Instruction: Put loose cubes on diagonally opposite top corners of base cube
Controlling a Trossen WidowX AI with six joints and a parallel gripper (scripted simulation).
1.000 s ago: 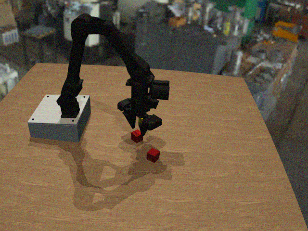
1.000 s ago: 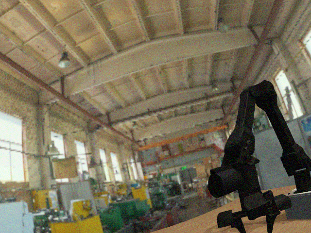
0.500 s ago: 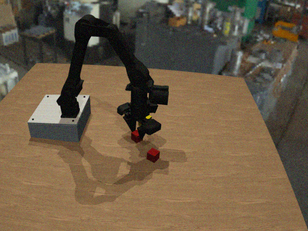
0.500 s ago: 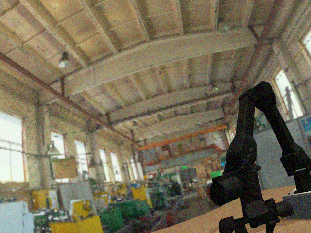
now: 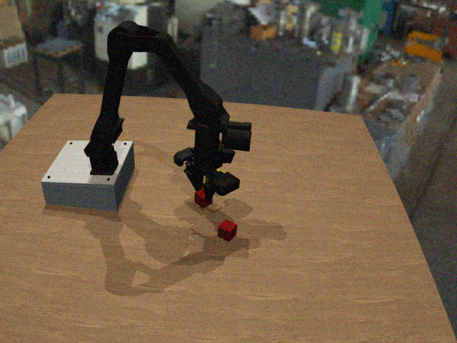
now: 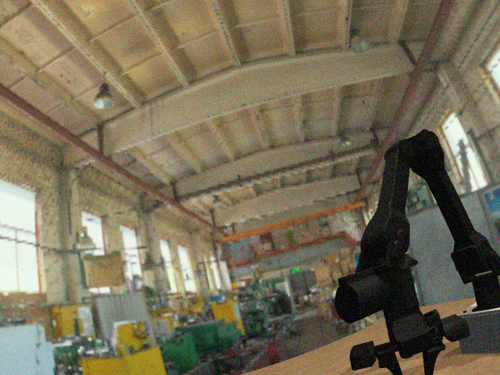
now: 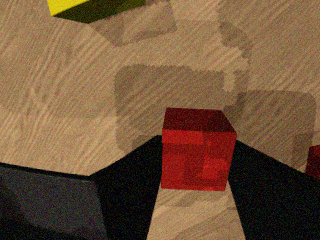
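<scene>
Right now the yellow cube is 2 cm ahead of my gripper tip, 10 cm to the left of it and 1 cm below it.
</scene>
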